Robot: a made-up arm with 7 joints. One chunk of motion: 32 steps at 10 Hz.
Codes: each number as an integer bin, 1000 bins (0 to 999) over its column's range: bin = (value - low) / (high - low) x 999, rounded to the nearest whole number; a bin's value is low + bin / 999 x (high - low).
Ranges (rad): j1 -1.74..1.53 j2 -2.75..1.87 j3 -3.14..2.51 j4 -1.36..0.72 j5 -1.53..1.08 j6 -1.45..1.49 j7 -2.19..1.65
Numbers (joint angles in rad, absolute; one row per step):
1: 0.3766 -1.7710 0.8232 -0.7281 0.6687 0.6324 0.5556
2: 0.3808 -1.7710 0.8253 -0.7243 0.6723 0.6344 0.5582
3: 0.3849 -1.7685 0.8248 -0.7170 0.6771 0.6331 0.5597
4: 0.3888 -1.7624 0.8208 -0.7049 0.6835 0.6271 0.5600
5: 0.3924 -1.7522 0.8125 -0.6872 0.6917 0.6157 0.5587
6: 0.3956 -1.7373 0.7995 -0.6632 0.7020 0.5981 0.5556
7: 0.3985 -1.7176 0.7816 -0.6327 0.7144 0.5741 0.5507
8: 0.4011 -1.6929 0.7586 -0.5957 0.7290 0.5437 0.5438
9: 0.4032 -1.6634 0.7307 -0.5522 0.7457 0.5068 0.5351
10: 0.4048 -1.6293 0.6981 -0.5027 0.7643 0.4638 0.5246
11: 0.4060 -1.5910 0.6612 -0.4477 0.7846 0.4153 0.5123
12: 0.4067 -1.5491 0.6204 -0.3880 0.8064 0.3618 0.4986
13: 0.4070 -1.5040 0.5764 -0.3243 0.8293 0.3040 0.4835
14: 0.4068 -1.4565 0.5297 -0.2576 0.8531 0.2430 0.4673
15: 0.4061 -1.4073 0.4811 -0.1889 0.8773 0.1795 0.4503
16: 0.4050 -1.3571 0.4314 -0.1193 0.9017 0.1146 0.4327
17: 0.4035 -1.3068 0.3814 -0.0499 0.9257 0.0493 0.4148
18: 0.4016 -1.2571 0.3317 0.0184 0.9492 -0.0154 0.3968
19: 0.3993 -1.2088 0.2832 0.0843 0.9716 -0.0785 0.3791
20: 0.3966 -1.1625 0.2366 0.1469 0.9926 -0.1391 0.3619
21: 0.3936 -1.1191 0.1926 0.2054 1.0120 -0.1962 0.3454
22: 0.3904 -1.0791 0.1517 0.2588 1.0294 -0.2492 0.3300
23: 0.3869 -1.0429 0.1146 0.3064 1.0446 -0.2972 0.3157
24: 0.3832 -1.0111 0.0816 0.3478 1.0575 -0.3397 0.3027
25: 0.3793 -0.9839 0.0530 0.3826 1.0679 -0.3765 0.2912
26: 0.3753 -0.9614 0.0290 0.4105 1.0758 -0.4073 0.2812
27: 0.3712 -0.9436 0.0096 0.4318 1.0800 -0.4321 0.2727
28: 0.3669 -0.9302 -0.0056 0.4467 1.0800 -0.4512 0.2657
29: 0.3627 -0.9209 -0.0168 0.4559 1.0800 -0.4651 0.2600
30: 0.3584 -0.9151 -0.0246 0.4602 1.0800 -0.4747 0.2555
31: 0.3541 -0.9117 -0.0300 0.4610 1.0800 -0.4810 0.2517
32: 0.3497 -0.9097 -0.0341 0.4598 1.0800 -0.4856 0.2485
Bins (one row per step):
1: 647 212 701 303 842 708 714
2: 648 212 701 305 843 708 715
3: 649 212 701 309 845 708 715
4: 650 214 700 315 847 706 715
5: 651 216 699 323 850 702 715
6: 652 219 697 335 854 696 714
7: 653 223 693 349 859 688 713
8: 654 229 689 367 865 677 711
9: 655 235 684 388 871 665 709
10: 655 242 679 412 878 650 706
11: 656 251 672 438 886 634 703
12: 656 260 665 467 894 616 699
13: 656 269 657 497 903 596 696
14: 656 280 649 529 912 575 691
15: 656 290 640 562 921 554 687
16: 655 301 631 596 931 532 682
17: 655 312 623 629 940 509 678
18: 654 323 614 662 949 487 673
19: 654 333 605 694 958 466 668
20: 653 343 597 724 966 445 664
21: 652 353 589 752 973 426 660
22: 651 361 582 777 980 408 656
23: 650 369 575 800 985 392 652
24: 649 376 570 820 990 377 648
25: 647 382 565 837 994 365 645
26: 646 387 560 850 997 354 643
27: 645 391 557 861 999 346 641
28: 644 394 554 868 999 339 639
29: 642 396 552 872 999 335 637
30: 641 397 551 874 999 331 636
31: 640 398 550 875 999 329 635
32: 638 398 549 874 999 328 634

